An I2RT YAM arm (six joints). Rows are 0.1 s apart.
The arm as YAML. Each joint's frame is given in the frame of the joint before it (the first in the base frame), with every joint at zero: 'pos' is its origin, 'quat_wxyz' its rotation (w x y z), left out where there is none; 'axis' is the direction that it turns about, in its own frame. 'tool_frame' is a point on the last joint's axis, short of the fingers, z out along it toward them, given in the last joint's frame.
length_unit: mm
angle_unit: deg
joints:
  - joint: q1
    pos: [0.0, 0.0, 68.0]
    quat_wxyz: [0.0, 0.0, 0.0, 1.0]
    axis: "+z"
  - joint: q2
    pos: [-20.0, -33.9, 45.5]
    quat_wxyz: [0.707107, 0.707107, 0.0, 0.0]
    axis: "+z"
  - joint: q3
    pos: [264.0, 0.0, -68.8]
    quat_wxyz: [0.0, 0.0, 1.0, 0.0]
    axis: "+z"
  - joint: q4
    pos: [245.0, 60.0, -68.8]
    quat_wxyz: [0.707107, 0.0, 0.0, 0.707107]
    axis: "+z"
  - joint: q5
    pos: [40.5, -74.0, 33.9]
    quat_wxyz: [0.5, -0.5, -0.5, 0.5]
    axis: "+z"
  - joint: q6
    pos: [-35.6, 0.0, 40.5]
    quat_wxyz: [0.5, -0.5, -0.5, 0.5]
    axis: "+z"
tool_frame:
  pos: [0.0, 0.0, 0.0]
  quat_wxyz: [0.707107, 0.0, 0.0, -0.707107]
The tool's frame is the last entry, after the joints.
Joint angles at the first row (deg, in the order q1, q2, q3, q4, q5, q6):
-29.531, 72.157, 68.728, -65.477, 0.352, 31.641
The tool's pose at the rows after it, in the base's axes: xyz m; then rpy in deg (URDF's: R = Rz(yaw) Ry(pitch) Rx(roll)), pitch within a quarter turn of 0, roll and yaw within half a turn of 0:
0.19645 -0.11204 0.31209 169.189 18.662 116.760
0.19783 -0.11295 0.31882 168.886 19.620 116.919
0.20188 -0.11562 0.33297 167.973 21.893 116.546
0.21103 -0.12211 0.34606 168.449 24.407 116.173
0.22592 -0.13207 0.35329 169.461 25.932 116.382
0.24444 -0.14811 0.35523 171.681 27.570 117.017
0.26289 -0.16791 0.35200 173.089 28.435 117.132
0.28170 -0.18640 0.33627 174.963 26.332 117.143
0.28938 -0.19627 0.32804 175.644 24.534 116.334
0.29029 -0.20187 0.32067 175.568 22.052 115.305
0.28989 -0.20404 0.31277 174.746 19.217 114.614
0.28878 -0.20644 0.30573 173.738 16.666 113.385
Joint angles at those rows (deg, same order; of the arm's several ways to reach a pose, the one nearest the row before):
-29.531, 72.071, 69.608, -66.091, 1.054, 31.728
-29.532, 72.332, 71.186, -66.446, 1.228, 31.378
-29.532, 73.123, 74.609, -66.709, 1.754, 31.202
-29.531, 75.489, 79.001, -66.886, 3.594, 30.939
-29.618, 79.353, 83.485, -66.711, 5.093, 30.324
-30.318, 84.362, 88.055, -65.833, 7.203, 28.832
-31.637, 89.635, 92.186, -64.427, 8.175, 27.427
-32.606, 95.515, 95.180, -64.160, 8.439, 27.159
-33.308, 98.601, 97.115, -64.949, 8.263, 27.684
-34.100, 100.101, 97.558, -66.089, 7.123, 28.386
-34.628, 100.895, 97.034, -66.882, 5.102, 29.002
-35.242, 101.511, 96.419, -67.411, 3.169, 29.967

